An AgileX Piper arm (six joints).
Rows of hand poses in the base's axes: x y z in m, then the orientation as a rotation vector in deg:
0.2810 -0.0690 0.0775 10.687 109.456 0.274
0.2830 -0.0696 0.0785 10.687 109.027 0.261
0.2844 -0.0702 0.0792 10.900 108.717 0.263
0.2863 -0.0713 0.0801 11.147 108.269 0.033
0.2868 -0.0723 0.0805 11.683 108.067 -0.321
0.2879 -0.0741 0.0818 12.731 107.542 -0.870
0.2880 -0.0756 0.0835 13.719 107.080 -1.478
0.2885 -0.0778 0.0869 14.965 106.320 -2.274
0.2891 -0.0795 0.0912 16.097 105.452 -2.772
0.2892 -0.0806 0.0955 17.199 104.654 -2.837
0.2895 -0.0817 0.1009 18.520 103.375 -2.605
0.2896 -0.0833 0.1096 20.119 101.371 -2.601
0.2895 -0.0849 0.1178 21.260 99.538 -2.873
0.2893 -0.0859 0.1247 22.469 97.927 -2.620
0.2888 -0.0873 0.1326 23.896 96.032 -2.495
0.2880 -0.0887 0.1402 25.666 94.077 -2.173
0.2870 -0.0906 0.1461 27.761 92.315 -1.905
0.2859 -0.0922 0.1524 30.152 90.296 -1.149
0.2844 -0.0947 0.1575 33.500 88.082 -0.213
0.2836 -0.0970 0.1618 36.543 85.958 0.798
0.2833 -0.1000 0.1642 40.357 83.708 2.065
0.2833 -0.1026 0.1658 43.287 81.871 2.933
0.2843 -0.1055 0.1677 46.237 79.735 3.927
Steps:
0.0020 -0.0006 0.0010 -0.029 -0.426 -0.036
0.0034 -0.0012 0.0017 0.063 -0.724 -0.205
0.0053 -0.0023 0.0026 0.004 -1.141 -0.522
0.0058 -0.0033 0.0030 0.013 -1.288 -1.084
0.0069 -0.0051 0.0043 0.126 -1.710 -2.125
0.0070 -0.0066 0.0060 0.172 -2.061 -3.150
0.0075 -0.0088 0.0094 0.203 -2.669 -4.475
0.0081 -0.0105 0.0137 0.382 -3.407 -5.587
0.0082 -0.0116 0.0180 0.855 -4.105 -6.462
0.0085 -0.0127 0.0234 1.631 -5.279 -7.391
0.0086 -0.0143 0.0321 2.366 -7.116 -8.704
0.0085 -0.0159 0.0403 2.687 -8.794 -9.828
0.0083 -0.0169 0.0472 3.432 -10.280 -10.723
0.0078 -0.0183 0.0551 4.197 -12.003 -11.875
0.0070 -0.0197 0.0627 5.291 -13.744 -13.191
0.0060 -0.0216 0.0686 6.534 -15.228 -14.758
0.0049 -0.0232 0.0749 8.296 -16.933 -16.331
0.0034 -0.0257 0.0800 10.714 -18.648 -18.543
0.0026 -0.0280 0.0843 13.055 -20.270 -20.500
0.0023 -0.0310 0.0867 16.023 -21.817 -22.917
0.0023 -0.0336 0.0883 18.249 -23.044 -24.857
0.0033 -0.0365 0.0902 20.607 -24.510 -26.800

